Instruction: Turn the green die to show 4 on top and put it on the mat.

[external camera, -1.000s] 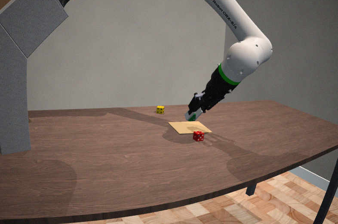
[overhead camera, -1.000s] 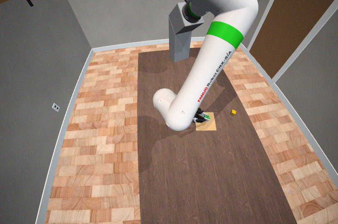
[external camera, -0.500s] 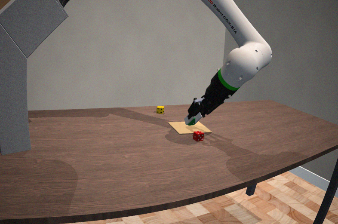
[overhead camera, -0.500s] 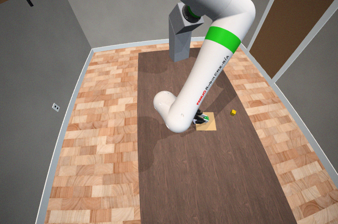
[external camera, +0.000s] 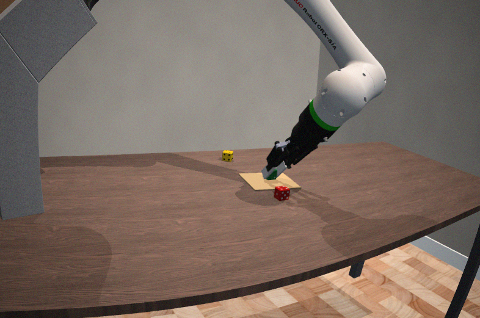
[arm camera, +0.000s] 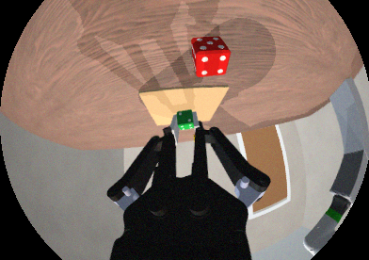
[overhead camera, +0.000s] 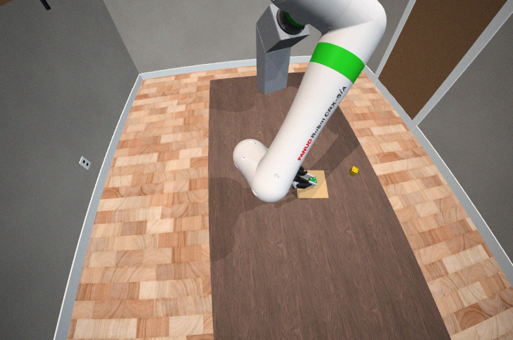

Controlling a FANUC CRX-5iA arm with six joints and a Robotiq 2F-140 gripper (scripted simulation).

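Right now my hand is 2 cm to the right of the green die and 2 cm above it. The rest, counted from my hand: tan mat (4 cm below, 2 cm to the left); then yellow die (24 cm to the left, 5 cm behind, 3 cm below); then red die (11 cm to the right, 3 cm below, 3 cm behind).
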